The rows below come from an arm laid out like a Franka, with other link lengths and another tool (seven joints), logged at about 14 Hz.
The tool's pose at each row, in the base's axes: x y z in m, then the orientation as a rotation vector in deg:
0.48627 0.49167 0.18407 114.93 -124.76 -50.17
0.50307 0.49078 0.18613 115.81 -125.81 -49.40
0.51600 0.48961 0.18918 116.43 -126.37 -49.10
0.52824 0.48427 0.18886 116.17 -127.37 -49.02
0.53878 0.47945 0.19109 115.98 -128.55 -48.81
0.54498 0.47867 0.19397 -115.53 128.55 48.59
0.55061 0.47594 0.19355 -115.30 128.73 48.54
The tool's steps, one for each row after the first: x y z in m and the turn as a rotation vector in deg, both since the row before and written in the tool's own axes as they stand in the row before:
-0.00245 -0.01423 -0.00888 1.26 -0.30 -0.25
-0.00192 -0.01050 -0.00800 0.70 -0.27 -0.24
0.00322 -0.01133 -0.00630 0.55 -0.38 0.39
0.00201 -0.00883 -0.00757 0.73 -0.42 0.39
-0.00133 -0.00461 -0.00494 0.47 -0.40 0.05
0.00169 -0.00543 -0.00264 0.08 -0.04 0.17

